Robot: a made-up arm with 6 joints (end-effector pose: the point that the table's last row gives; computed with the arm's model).
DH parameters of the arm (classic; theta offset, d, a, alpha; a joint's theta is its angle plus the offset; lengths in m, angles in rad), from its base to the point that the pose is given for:
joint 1: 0 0.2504 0 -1.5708
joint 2: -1.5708 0 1.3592 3.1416
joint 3: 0 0 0 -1.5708
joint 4: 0 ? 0 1.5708
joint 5: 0 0.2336 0 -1.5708
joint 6: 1.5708 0 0 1.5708
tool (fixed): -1.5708 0 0 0
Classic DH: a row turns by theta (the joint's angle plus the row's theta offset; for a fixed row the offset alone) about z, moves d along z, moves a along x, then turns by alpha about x.
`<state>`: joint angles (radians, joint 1 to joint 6).
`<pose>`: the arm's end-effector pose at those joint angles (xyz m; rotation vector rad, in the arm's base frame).
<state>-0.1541 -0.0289 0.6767 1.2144 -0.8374 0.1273</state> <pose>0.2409 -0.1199 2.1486 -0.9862 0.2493 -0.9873</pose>
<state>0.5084 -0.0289 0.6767 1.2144 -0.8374 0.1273</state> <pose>0.2637 0.0536 2.1486 -0.9751 -0.0818 -0.3809</pose>
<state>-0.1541 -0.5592 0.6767 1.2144 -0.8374 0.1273</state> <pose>-0.7426 0.0329 2.0176 -0.7670 -0.2285 -1.2252</pose>
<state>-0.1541 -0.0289 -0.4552 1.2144 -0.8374 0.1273</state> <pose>0.5555 -0.1688 1.5706 -1.2890 1.2342 -0.3068</pose>
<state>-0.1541 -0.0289 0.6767 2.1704 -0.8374 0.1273</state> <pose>0.2904 0.0883 2.1287 -1.6757 0.3087 -1.6483</pose>
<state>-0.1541 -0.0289 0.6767 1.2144 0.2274 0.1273</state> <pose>0.2409 -0.1199 2.1486 -1.4036 -0.7015 -0.4744</pose>
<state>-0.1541 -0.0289 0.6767 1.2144 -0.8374 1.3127</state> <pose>0.2409 -0.1199 2.1486 -2.0452 0.8905 -0.7981</pose>
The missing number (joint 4, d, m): -0.575
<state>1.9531 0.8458 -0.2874 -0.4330 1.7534 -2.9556</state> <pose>-0.2406 1.1667 0.5894 -2.0127 -1.7789 -0.5716</pose>
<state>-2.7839 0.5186 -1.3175 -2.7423 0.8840 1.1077</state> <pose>-0.3324 -0.3540 0.8998 -1.3022 -0.0512 0.8660</pose>
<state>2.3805 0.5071 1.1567 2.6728 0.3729 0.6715</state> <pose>-0.9070 0.5761 1.8704 -0.8959 -2.7401 -0.5247</pose>
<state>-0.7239 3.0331 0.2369 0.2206 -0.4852 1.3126</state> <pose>-0.4331 0.0786 -1.3436 0.7493 1.9213 1.9067</pose>
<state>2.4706 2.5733 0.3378 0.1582 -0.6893 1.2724</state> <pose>-0.1744 0.4330 -1.3704 1.7711 -0.3463 -0.6045</pose>
